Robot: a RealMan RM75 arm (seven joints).
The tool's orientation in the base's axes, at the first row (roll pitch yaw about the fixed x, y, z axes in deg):
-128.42 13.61 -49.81
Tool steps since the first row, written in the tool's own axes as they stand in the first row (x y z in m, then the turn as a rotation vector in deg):
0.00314 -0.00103 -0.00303 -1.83 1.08 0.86
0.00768 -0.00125 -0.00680 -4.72 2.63 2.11
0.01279 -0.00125 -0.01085 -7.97 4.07 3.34
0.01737 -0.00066 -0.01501 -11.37 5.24 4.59
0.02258 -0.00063 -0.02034 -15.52 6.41 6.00
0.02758 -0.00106 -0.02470 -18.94 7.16 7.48
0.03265 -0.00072 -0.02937 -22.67 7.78 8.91
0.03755 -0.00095 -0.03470 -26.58 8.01 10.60
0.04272 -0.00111 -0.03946 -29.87 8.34 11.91
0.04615 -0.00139 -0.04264 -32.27 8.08 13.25
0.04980 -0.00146 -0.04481 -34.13 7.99 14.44
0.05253 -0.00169 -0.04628 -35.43 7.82 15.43
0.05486 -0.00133 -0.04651 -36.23 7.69 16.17
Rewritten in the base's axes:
0.00105 -0.00393 0.00188 -1.36 1.61 -0.91
0.00213 -0.00957 0.00325 -3.46 4.12 -2.17
0.00329 -0.01587 0.00450 -5.73 6.92 -3.24
0.00372 -0.02199 0.00548 -7.93 9.91 -4.09
0.00428 -0.02916 0.00745 -10.51 13.56 -4.85
0.00548 -0.03545 0.00924 -12.36 16.82 -5.51
0.00610 -0.04218 0.01060 -14.35 20.31 -5.97
0.00662 -0.04905 0.01285 -16.08 24.19 -6.25
0.00756 -0.05579 0.01463 -17.68 27.36 -6.52
0.00827 -0.06022 0.01595 -18.36 30.04 -6.56
0.00951 -0.06426 0.01646 -18.87 32.18 -6.77
0.01062 -0.06713 0.01688 -19.09 33.80 -6.94
0.01175 -0.06910 0.01619 -19.14 34.88 -7.10

